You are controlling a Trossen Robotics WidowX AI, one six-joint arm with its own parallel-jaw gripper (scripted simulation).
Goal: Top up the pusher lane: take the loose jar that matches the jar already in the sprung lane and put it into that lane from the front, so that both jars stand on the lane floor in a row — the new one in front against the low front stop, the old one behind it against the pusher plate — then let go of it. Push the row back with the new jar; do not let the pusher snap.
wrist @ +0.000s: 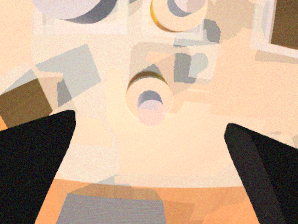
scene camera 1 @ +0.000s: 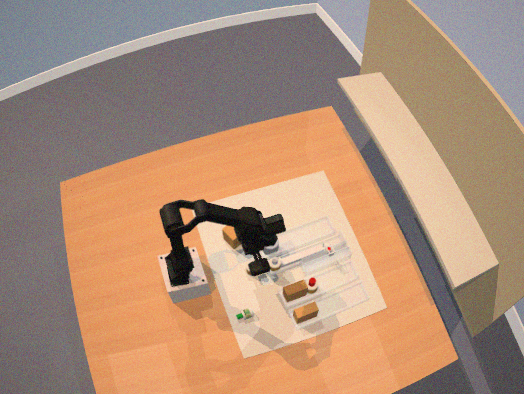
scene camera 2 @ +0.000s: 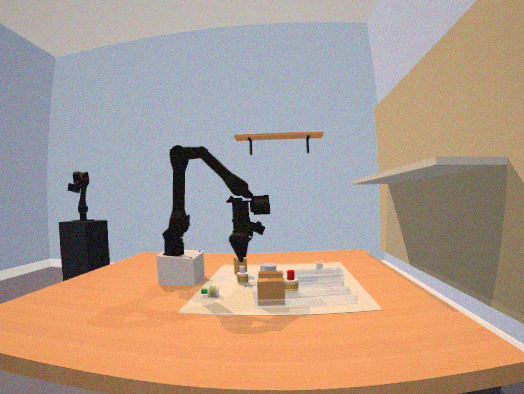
Observation:
My gripper (scene camera 2: 243, 259) is open, holding nothing. Further things: a jar (wrist: 149, 99).
My gripper also shows in the wrist view (wrist: 153, 124) and in scene camera 1 (scene camera 1: 252, 259).

